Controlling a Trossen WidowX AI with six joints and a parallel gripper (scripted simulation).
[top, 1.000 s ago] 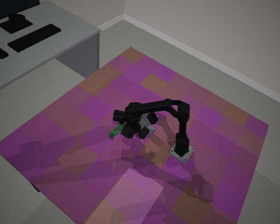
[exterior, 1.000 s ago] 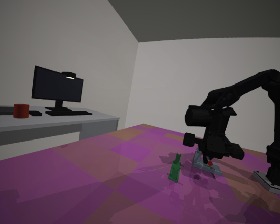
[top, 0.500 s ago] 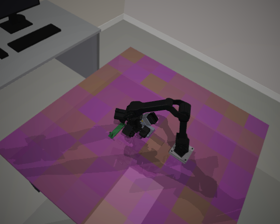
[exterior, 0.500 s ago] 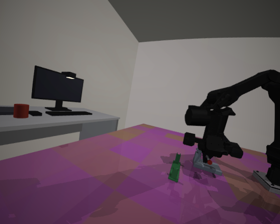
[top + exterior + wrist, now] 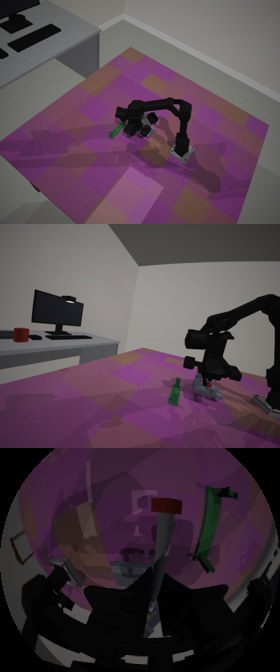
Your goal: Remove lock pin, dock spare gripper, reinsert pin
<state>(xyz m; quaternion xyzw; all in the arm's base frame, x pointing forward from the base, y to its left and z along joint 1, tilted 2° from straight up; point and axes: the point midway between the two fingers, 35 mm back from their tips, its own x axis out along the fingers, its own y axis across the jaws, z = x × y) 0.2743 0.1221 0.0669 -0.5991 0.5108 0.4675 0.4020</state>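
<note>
My gripper tip is 7 cm to the left of the grey mount. From my gripper tip the other things lie so: spare gripper 2 cm behind, 7 cm to the right, 7 cm above; green cradle 9 cm ahead, 7 cm to the left, 3 cm below.
</note>
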